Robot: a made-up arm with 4 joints.
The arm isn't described. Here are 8 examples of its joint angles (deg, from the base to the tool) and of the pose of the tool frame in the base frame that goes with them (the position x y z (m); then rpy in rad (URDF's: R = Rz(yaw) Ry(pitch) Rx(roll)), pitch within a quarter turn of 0, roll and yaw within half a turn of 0).
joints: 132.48 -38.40 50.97 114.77
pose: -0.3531 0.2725 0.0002 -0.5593 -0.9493 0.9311
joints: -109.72 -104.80 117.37 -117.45
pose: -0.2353 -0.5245 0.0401 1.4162 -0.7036 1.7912
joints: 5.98 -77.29 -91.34 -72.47
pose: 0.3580 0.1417 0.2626 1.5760 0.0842 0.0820
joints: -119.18 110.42 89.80 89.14
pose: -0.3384 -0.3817 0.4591 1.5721 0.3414 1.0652
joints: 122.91 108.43 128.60 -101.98
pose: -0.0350 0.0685 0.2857 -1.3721 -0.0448 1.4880
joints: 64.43 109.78 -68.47 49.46
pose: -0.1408 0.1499 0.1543 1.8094 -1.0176 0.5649
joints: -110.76 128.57 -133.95 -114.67
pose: 0.0747 -0.2406 0.3321 -0.8797 0.8245 2.4001
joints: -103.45 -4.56 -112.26 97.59
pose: -0.1462 -0.5453 0.6617 -2.6531 1.1289 0.2642
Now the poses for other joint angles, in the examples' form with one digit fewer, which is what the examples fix.
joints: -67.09 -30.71 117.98 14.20
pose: -0.051 -0.336 0.316 -2.009 0.314 -1.050
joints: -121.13 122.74 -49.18 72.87
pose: 0.173 -0.232 0.190 2.048 -0.693 -3.062
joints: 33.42 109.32 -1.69 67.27
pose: 0.126 0.430 0.316 1.935 -0.383 -1.098
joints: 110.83 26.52 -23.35 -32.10
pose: -0.138 0.246 0.232 0.077 -0.603 2.568
